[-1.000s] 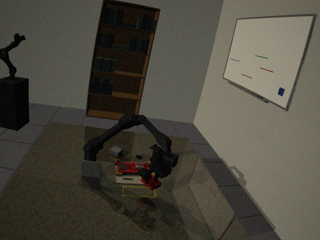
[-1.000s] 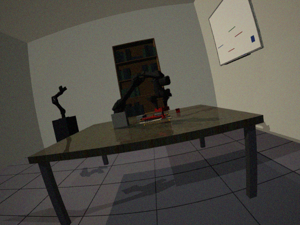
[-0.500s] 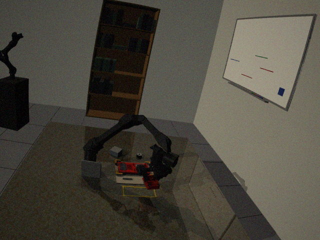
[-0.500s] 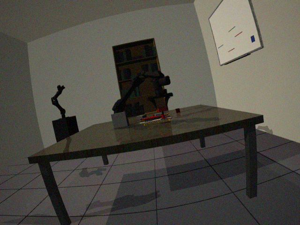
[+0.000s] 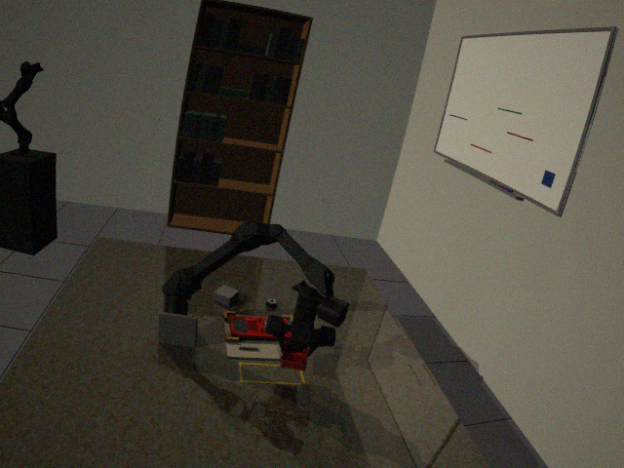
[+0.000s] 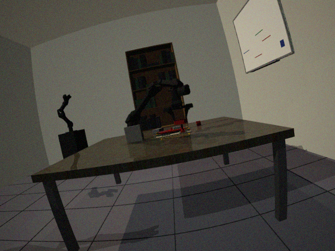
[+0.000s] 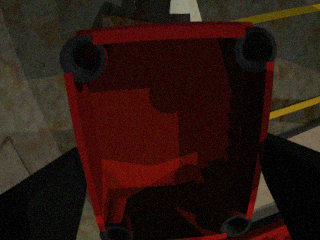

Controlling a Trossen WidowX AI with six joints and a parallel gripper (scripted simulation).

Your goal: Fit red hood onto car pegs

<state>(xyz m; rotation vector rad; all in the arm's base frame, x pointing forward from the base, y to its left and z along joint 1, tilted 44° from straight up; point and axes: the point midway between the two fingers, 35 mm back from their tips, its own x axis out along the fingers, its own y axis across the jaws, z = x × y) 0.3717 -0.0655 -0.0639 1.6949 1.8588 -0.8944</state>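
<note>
My gripper tip is now 1 cm above the red hood.
</note>
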